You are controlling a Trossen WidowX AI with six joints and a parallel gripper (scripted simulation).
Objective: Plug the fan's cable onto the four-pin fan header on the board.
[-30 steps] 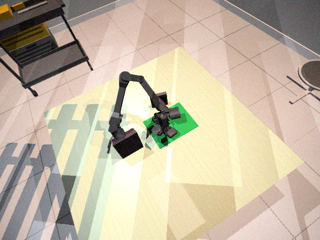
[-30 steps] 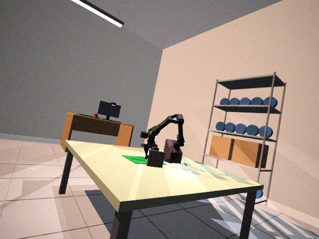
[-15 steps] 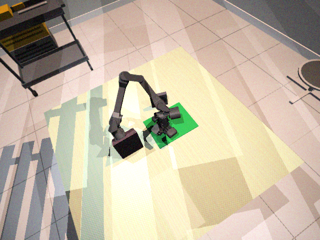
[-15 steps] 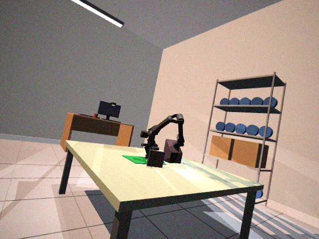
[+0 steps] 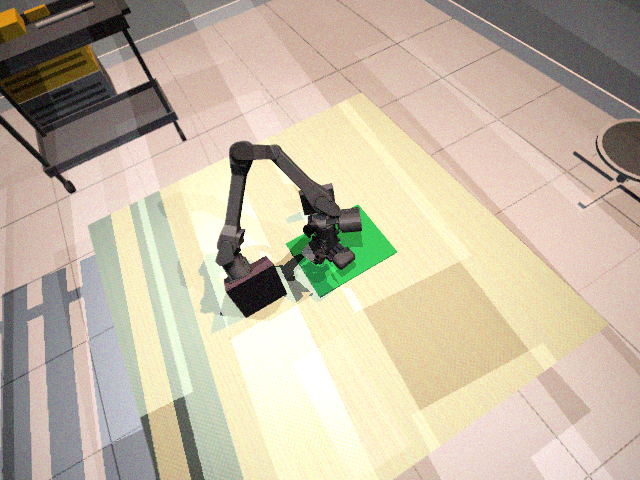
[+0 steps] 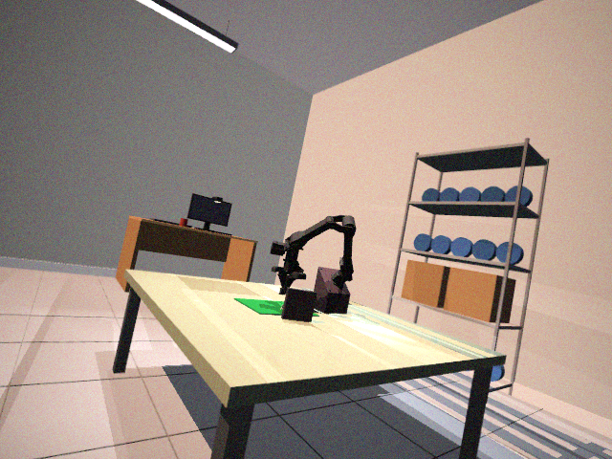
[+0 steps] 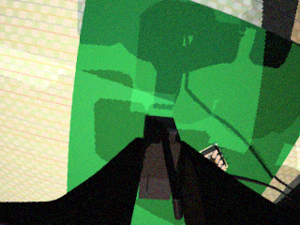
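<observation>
Now: the fan header 3 cm ahead of my gripper tip, 8 cm to the left of it and 7 cm below it. From my gripper tip the other things lie so: dark fan plug (1 cm ahead); then green board (5 cm ahead, 5 cm to the left, 8 cm below); then dark fan block (5 cm ahead, 23 cm to the left, 1 cm below).
</observation>
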